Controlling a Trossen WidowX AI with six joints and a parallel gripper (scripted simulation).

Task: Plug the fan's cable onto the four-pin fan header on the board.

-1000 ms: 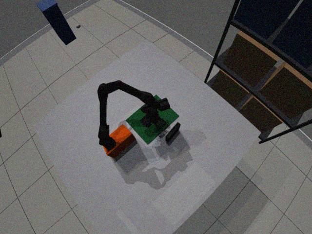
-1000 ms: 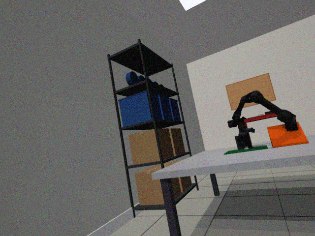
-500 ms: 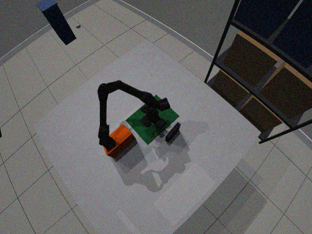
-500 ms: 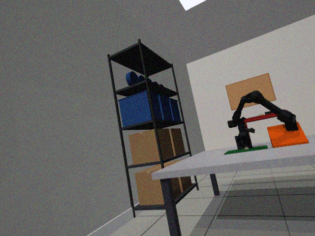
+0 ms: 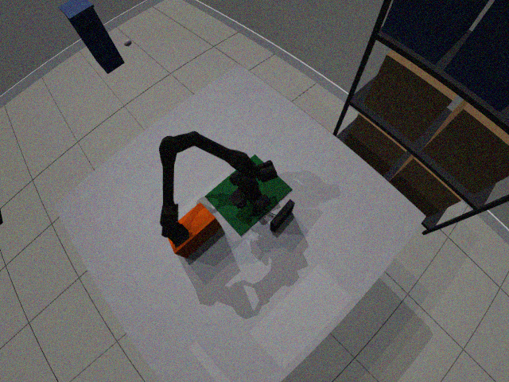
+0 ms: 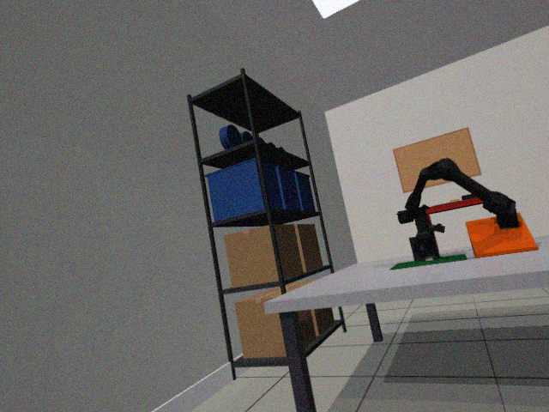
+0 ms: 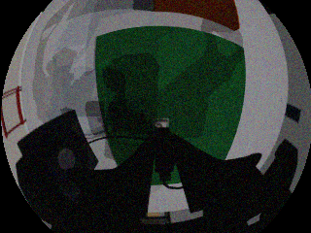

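My gripper tip is now 40 mm short of the black fan, 140 mm to the left of it and 20 mm below it. From my gripper tip the other things lie so: dark plug 10 mm ahead, 10 mm above.
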